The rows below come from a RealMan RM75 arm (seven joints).
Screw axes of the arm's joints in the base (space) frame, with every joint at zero. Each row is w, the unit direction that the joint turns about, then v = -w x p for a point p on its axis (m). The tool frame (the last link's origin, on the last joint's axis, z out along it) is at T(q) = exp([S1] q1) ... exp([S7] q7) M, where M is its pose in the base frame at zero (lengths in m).
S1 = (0, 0, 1, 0.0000, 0.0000, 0.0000)
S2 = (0, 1, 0, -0.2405, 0.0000, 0.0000)
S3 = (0, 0, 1, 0.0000, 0.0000, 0.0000)
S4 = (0, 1, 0, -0.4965, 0.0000, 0.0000)
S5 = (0, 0, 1, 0.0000, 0.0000, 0.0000)
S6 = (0, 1, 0, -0.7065, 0.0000, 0.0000)
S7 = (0, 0, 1, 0.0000, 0.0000, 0.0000)
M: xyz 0.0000 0.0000 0.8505 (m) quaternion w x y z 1 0 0 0
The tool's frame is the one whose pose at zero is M.
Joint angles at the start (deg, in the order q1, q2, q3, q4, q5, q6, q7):
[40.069, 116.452, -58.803, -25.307, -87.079, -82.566, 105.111]
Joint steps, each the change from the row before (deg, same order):
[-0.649, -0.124, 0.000, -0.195, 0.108, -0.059, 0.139]
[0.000, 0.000, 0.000, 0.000, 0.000, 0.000, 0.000]
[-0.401, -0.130, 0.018, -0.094, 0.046, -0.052, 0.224]
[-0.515, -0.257, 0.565, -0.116, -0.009, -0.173, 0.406]
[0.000, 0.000, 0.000, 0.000, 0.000, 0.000, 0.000]
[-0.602, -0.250, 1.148, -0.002, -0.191, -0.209, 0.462]
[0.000, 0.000, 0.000, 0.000, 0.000, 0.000, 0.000]
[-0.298, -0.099, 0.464, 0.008, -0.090, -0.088, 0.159]
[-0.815, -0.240, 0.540, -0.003, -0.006, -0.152, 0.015]
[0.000, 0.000, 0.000, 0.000, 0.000, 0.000, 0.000]
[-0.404, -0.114, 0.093, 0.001, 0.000, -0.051, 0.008]
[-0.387, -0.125, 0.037, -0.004, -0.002, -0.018, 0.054]
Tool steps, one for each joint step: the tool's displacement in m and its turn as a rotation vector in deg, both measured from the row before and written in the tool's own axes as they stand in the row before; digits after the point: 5 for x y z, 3 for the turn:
[0.00175, -0.00126, -0.00383, 0.386, -0.275, 0.374]
[0.00000, 0.00000, 0.00000, 0.000, 0.000, 0.000]
[0.00096, -0.00094, -0.00274, 0.277, -0.156, 0.362]
[-0.00031, -0.00155, -0.00495, 0.438, -0.629, 0.572]
[0.00000, 0.00000, 0.00000, 0.000, 0.000, 0.000]
[-0.00048, -0.00223, -0.00630, 0.607, -1.032, 0.832]
[0.00000, 0.00000, 0.00000, 0.000, 0.000, 0.000]
[0.00012, -0.00104, -0.00281, 0.277, -0.419, 0.355]
[0.00161, -0.00234, -0.00638, 0.635, -0.687, 0.505]
[0.00000, 0.00000, 0.00000, 0.000, 0.000, 0.000]
[0.00123, -0.00112, -0.00287, 0.307, -0.178, 0.241]
[0.00121, -0.00115, -0.00276, 0.328, -0.125, 0.257]

